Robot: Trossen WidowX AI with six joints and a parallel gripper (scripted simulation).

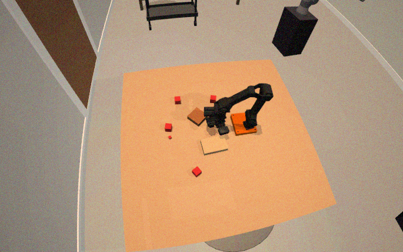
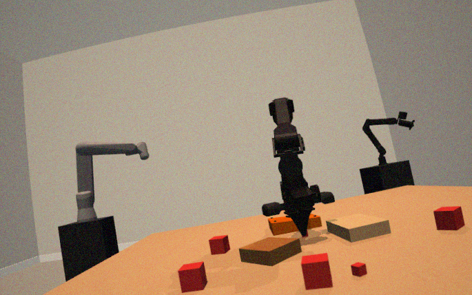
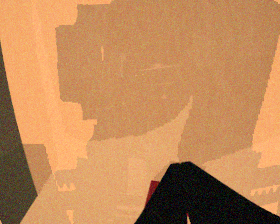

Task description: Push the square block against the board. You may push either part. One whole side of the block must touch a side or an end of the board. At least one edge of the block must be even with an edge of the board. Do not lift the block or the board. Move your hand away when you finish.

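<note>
Now: gripper tip 120 mm to the left of the brown square block, 100 mm short of it and 10 mm below it. Round my gripper tip: pale tan board (110 mm to the left, 70 mm ahead, 10 mm above).
</note>
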